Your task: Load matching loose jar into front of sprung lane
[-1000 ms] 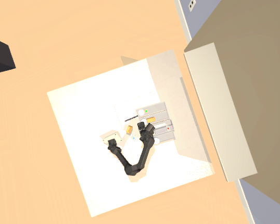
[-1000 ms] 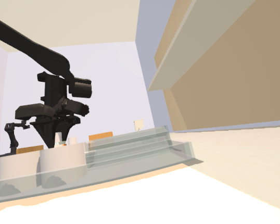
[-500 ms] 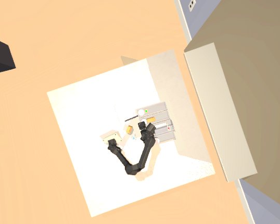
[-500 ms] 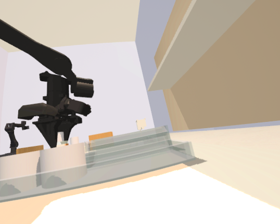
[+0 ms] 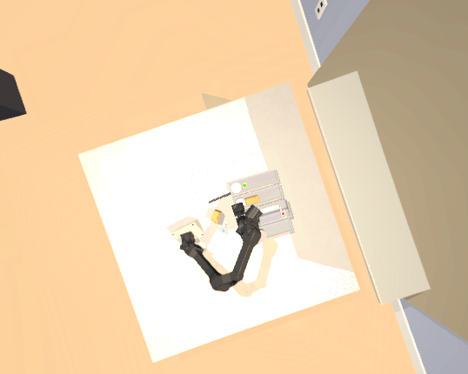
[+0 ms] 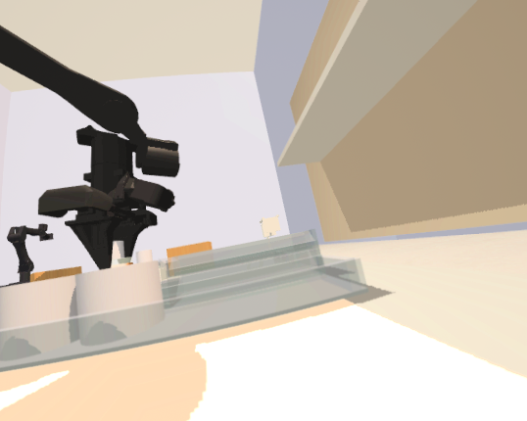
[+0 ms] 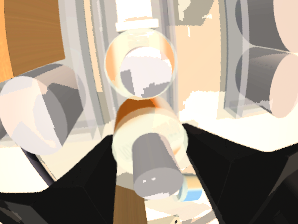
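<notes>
Now: gripper tip 13 cm past the orange box, 5 cm to the right of it and 2 cm above it. Round my gripper tip: thin black rod (14 cm to the left, 9 cm behind, 5 cm below).
</notes>
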